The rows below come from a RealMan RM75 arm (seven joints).
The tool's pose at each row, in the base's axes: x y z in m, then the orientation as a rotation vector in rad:
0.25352, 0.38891, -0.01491, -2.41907, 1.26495, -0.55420
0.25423, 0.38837, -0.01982, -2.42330, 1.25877, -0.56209
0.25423, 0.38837, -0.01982, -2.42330, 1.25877, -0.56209
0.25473, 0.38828, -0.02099, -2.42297, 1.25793, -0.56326
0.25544, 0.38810, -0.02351, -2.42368, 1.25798, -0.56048
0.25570, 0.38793, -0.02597, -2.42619, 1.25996, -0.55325
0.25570, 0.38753, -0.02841, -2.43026, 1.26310, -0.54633
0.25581, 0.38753, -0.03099, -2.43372, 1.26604, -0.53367
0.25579, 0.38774, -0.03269, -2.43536, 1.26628, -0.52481
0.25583, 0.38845, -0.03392, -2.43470, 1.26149, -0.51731
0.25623, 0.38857, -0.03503, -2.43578, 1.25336, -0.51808
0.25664, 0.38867, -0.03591, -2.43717, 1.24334, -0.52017
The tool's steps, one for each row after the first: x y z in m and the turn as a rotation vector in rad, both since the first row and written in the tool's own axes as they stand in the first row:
-0.00004, 0.00214, 0.00451, 0.00095, 0.00438, -0.00648
-0.00004, 0.00214, 0.00451, 0.00095, 0.00438, -0.00648
0.00009, 0.00240, 0.00575, 0.00180, 0.00486, -0.00695
0.00016, 0.00321, 0.00824, 0.00077, 0.00312, -0.00681
0.00001, 0.00430, 0.01047, -0.00334, -0.00070, -0.00579
-0.00009, 0.00568, 0.01252, -0.00920, -0.00360, -0.00494
-0.00049, 0.00683, 0.01479, -0.01546, -0.01059, -0.00300
-0.00097, 0.00755, 0.01627, -0.01839, -0.01618, -0.00225
-0.00176, 0.00773, 0.01744, -0.01687, -0.02288, -0.00327
-0.00185, 0.00791, 0.01861, -0.01369, -0.02462, -0.00817
-0.00187, 0.00799, 0.01958, -0.00963, -0.02597, -0.01442

